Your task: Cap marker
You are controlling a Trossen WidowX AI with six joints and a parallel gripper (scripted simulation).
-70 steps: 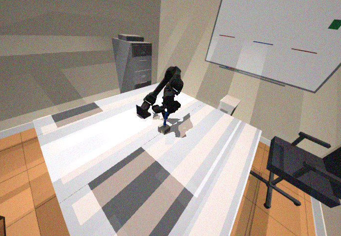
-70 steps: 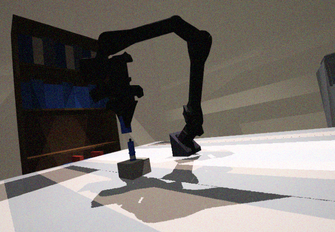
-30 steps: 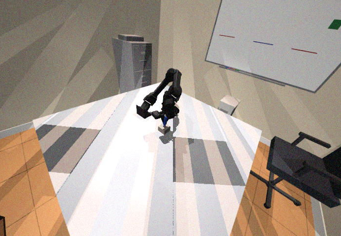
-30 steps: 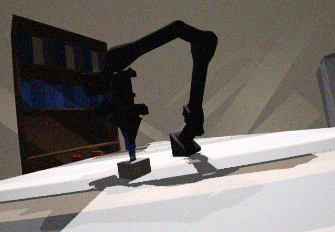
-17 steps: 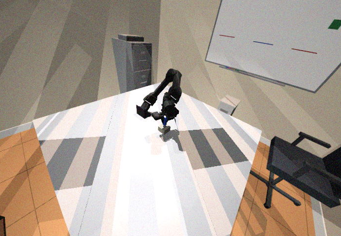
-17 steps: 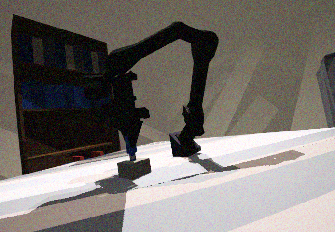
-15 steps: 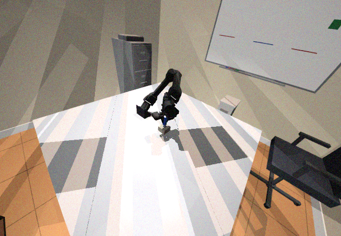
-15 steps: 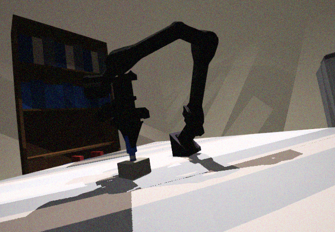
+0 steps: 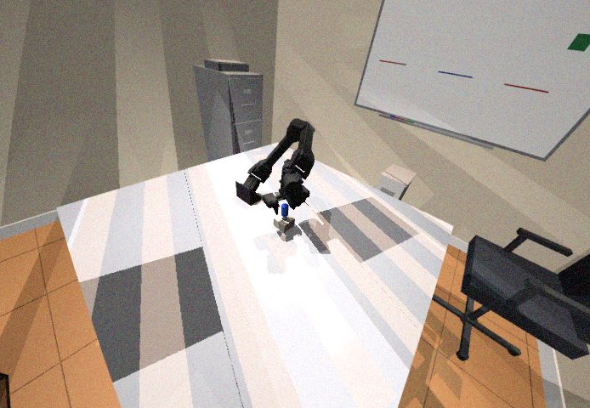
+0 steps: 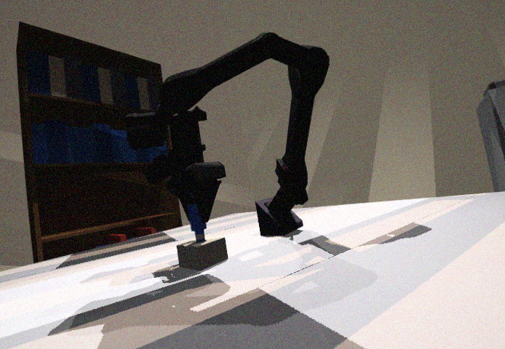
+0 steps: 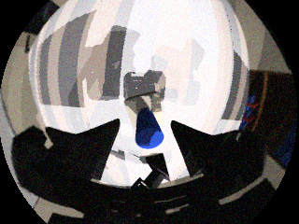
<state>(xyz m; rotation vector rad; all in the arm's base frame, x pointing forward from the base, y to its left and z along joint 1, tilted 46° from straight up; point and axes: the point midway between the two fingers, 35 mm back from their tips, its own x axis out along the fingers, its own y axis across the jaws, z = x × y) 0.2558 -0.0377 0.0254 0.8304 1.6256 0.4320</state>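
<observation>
My gripper tip is now 10 mm below the blue cap. From my gripper tip the other things lie so: holder block 60 mm below.
</observation>
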